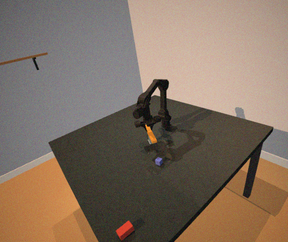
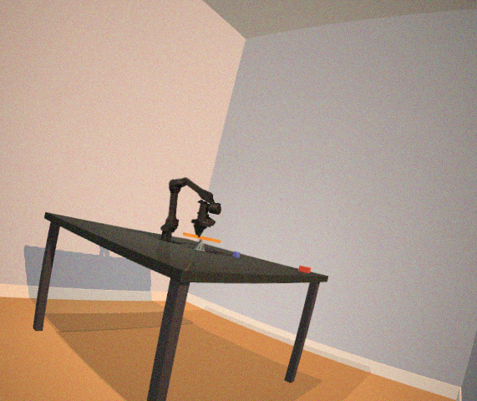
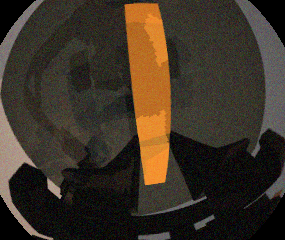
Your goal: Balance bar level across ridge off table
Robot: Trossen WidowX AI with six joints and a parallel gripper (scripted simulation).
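My gripper tip is now 10 mm short of the orange bar and 30 mm to the right of it. Also, from my gripper tip: red block 520 mm ahead, 450 mm to the left, 60 mm below; then blue cube 130 mm ahead, 240 mm to the left, 60 mm below.
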